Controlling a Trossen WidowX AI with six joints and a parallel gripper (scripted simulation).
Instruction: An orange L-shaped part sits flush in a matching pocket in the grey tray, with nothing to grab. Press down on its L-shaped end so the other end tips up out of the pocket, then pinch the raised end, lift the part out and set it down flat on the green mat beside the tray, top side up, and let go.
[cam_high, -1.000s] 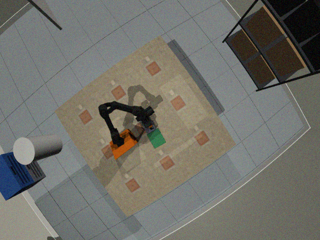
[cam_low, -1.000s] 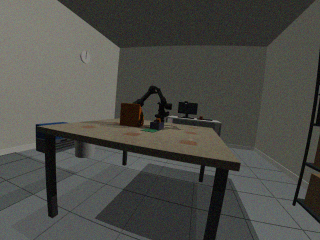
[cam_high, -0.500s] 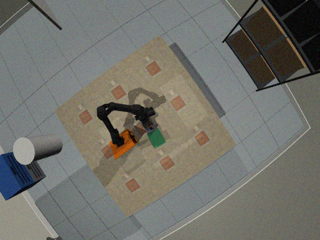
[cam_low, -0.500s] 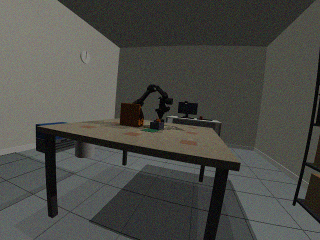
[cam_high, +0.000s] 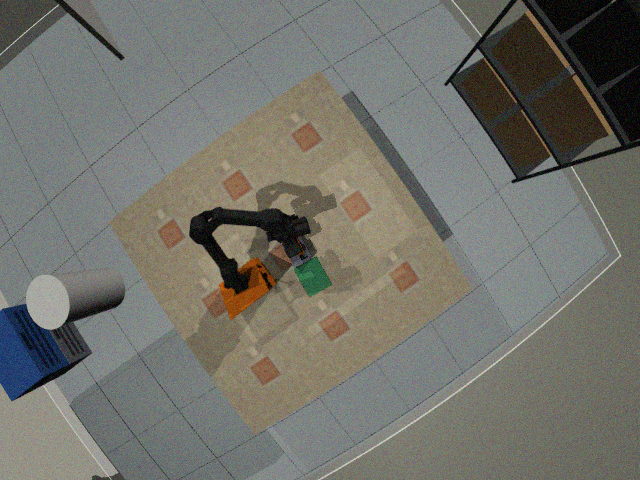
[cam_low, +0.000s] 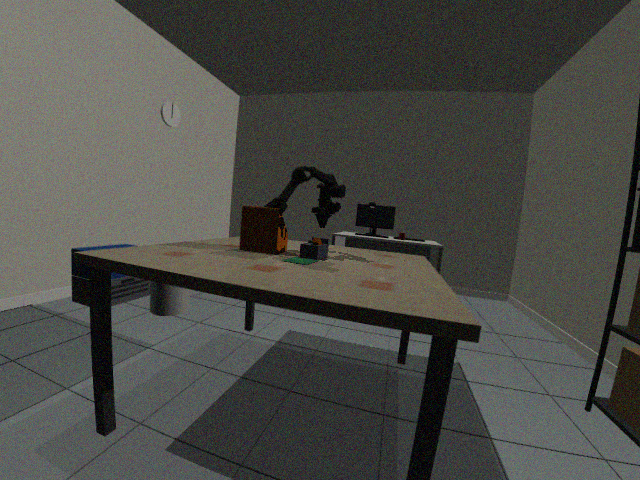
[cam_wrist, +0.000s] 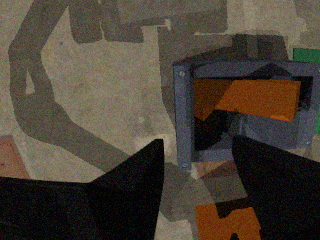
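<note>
Now: the orange L-shaped part 10 cm below my gripper tip, 4 cm to the right of it and 1 cm behind it. Also, from my gripper tip: green mat: 22 cm to the right, 16 cm below.
</note>
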